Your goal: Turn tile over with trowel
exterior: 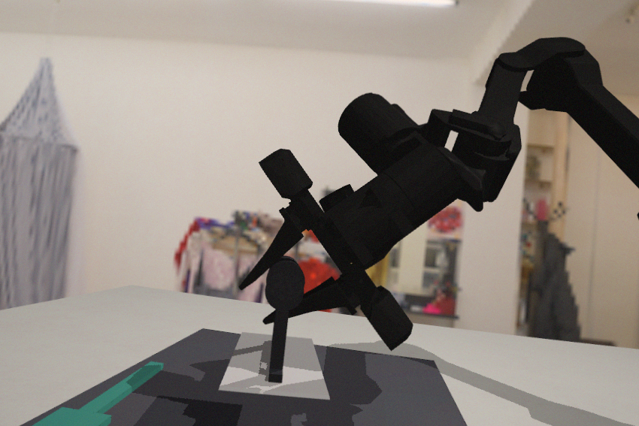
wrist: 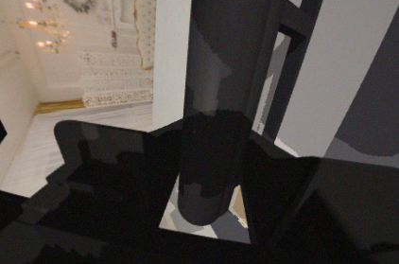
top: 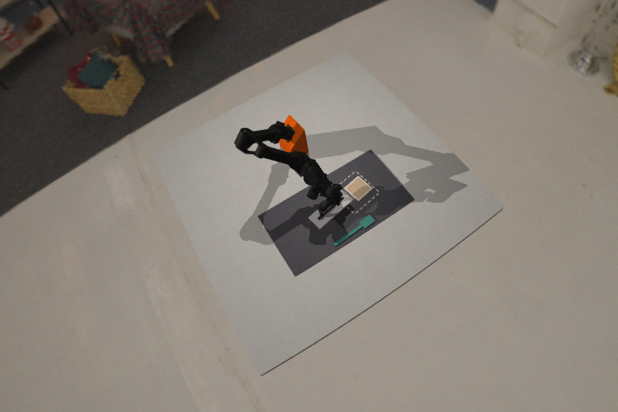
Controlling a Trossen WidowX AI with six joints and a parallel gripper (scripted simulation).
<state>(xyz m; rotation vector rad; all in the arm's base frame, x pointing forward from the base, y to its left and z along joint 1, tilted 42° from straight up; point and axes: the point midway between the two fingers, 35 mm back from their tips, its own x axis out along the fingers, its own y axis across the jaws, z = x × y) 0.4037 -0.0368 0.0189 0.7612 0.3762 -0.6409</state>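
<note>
The dark mat is 30 mm behind my gripper tip, 10 mm to the left of it and 120 mm below it. From my gripper tip the other things lie so: tan square tile (50 mm behind, 150 mm to the left, 90 mm below); then teal trowel (110 mm ahead, 30 mm to the left, 90 mm below).
</note>
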